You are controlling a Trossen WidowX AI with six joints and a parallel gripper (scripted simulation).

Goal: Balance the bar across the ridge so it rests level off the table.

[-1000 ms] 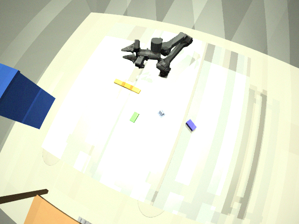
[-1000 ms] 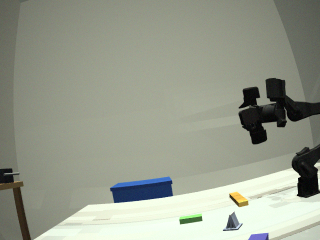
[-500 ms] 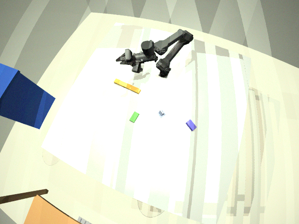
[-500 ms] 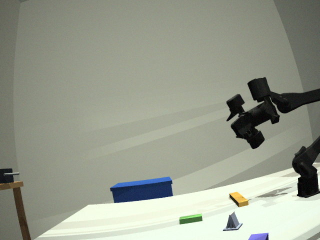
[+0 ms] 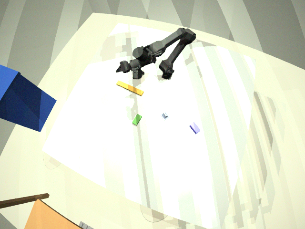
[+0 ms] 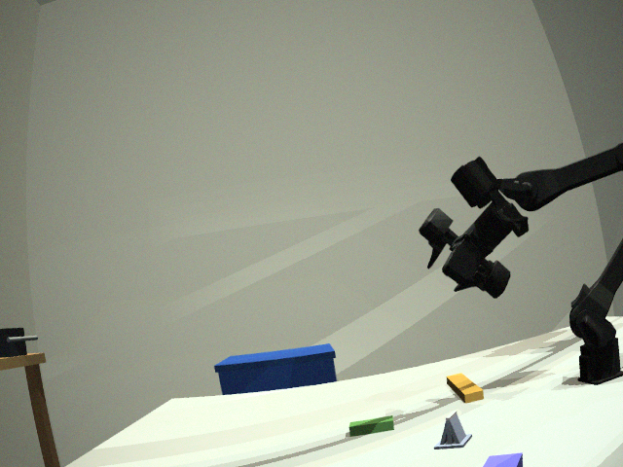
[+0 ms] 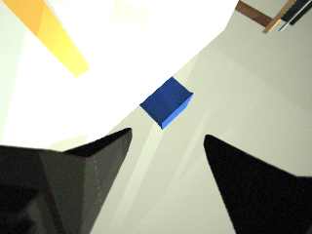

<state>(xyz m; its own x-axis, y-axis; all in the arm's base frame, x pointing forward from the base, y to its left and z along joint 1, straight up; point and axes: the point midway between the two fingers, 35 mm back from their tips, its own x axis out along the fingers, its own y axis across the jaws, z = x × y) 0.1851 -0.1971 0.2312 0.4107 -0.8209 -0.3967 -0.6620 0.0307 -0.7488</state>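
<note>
Right now the bar is 210 mm below my gripper tip, 20 mm to the left of it and 10 mm behind it. From my gripper tip the other things lie so: purple block (520 mm to the left, 200 mm below, 110 mm ahead); then green block (210 mm below, 180 mm ahead, 160 mm to the left).
</note>
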